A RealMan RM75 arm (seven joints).
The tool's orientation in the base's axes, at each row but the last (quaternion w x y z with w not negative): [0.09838 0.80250 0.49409 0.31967]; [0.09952 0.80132 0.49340 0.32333]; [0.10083 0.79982 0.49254 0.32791]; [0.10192 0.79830 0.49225 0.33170]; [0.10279 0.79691 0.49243 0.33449]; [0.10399 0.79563 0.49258 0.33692]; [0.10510 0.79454 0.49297 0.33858]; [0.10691 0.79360 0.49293 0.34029]
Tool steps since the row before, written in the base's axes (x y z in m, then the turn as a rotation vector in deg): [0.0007 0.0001 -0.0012 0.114 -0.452 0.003]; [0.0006 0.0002 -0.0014 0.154 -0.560 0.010]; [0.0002 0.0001 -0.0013 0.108 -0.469 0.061]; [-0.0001 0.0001 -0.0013 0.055 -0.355 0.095]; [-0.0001 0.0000 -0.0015 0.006 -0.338 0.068]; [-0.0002 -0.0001 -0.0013 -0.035 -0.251 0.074]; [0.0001 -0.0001 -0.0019 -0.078 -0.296 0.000]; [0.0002 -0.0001 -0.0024 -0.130 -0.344 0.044]
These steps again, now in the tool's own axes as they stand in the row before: [-0.0002 -0.0001 0.0014 -0.351 0.307 -0.004]; [-0.0002 -0.0003 0.0015 -0.428 0.393 -0.002]; [-0.0004 -0.0005 0.0011 -0.342 0.339 -0.055]; [-0.0005 -0.0008 0.0009 -0.246 0.262 -0.096]; [-0.0007 -0.0008 0.0011 -0.257 0.205 -0.104]; [-0.0007 -0.0007 0.0008 -0.192 0.136 -0.120]; [-0.0009 -0.0008 0.0015 -0.275 0.090 -0.099]; [-0.0011 -0.0010 0.0019 -0.312 0.099 -0.174]
